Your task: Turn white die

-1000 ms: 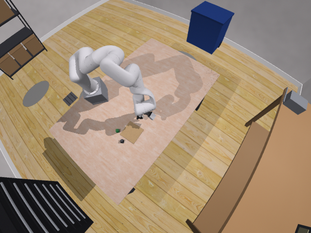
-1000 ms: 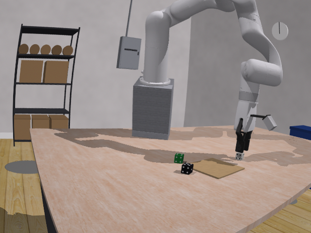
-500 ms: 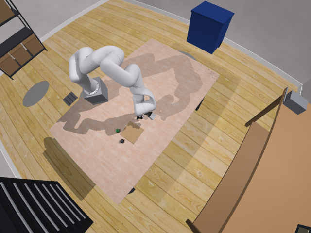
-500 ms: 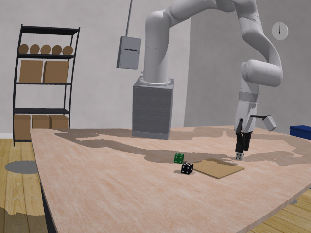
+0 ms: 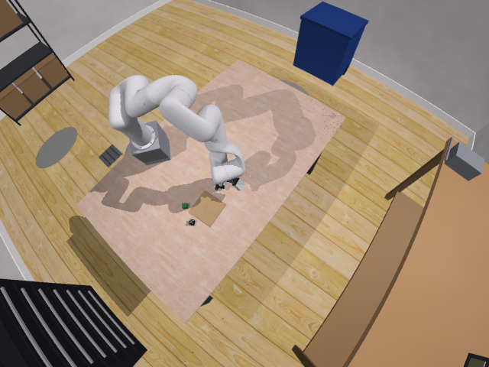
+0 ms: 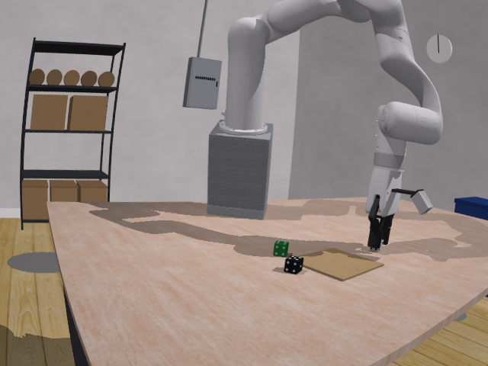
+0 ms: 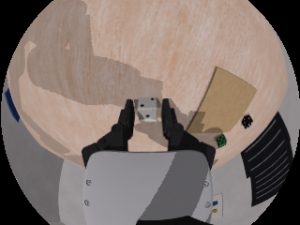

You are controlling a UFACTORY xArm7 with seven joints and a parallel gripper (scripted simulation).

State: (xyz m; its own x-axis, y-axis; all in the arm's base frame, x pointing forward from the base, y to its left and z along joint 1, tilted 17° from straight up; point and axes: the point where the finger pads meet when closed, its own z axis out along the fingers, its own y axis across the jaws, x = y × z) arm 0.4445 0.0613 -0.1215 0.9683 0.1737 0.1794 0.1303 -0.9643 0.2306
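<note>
My gripper is now 2 cm above the white die. Also, from my hand: green die (10 cm behind, 21 cm to the right, 2 cm below); then brown mat (15 cm to the right, 3 cm below); then black die (1 cm behind, 26 cm to the right, 2 cm below).
</note>
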